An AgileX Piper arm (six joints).
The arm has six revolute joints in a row. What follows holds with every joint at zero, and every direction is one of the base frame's. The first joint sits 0.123 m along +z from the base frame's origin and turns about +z. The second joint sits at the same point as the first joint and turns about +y. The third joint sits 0.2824 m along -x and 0.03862 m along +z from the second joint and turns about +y. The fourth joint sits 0.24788 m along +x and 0.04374 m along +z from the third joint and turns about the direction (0.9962, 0, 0.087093). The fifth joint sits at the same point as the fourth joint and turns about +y. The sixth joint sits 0.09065 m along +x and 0.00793 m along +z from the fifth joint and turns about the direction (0.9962, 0, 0.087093). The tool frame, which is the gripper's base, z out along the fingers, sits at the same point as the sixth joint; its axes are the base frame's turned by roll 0, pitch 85.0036 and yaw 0 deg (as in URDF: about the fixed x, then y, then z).
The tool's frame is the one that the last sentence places.
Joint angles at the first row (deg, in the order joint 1, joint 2, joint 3, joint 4, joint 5, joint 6):
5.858, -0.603, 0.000, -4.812, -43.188, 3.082
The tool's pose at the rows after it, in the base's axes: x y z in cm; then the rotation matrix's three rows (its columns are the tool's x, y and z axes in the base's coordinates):
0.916 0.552 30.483; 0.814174 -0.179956 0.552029; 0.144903 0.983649 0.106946; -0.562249 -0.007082 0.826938
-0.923 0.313 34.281; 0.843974 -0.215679 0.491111; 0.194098 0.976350 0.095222; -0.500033 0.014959 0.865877
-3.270 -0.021 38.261; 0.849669 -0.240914 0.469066; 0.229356 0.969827 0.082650; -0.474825 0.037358 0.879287
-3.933 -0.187 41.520; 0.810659 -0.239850 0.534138; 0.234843 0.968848 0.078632; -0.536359 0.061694 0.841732
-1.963 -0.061 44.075; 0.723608 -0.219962 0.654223; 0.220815 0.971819 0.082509; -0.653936 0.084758 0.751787
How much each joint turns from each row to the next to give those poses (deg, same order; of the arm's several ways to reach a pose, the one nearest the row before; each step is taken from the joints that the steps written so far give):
-0.003, -0.001, -5.758, 0.723, -1.419, 3.338
0.006, 0.001, -8.379, 0.147, 4.195, 2.726
-0.005, 0.131, -10.087, 0.222, 8.431, 2.149
0.004, 3.307, -8.981, 0.099, 9.959, 0.741
-0.005, 7.057, -6.972, -0.146, 8.522, 0.014

